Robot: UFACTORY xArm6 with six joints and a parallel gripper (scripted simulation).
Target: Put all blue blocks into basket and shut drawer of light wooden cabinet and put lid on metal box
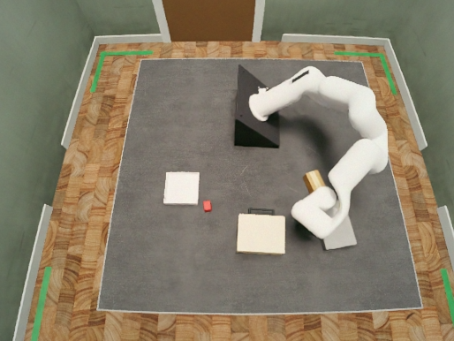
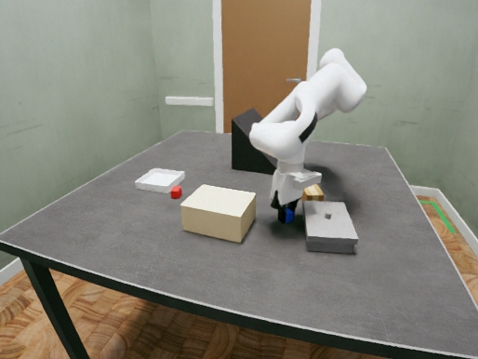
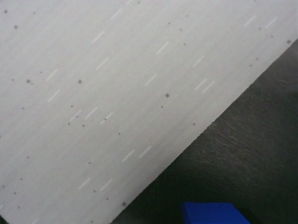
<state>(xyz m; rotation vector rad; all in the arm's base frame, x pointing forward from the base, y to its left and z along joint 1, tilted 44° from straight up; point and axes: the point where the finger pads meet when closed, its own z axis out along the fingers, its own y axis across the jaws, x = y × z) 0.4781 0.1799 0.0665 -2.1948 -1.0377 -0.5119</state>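
Now: the white basket 130 mm behind my hand, 520 mm to the right of it and 10 mm below it. From my hand the other things lie so: flat lid 40 mm ahead, 120 mm to the left, 30 mm above; then grey metal box 40 mm ahead, 120 mm to the left; then brown cardboard box 140 mm behind, 70 mm to the left, 20 mm above.
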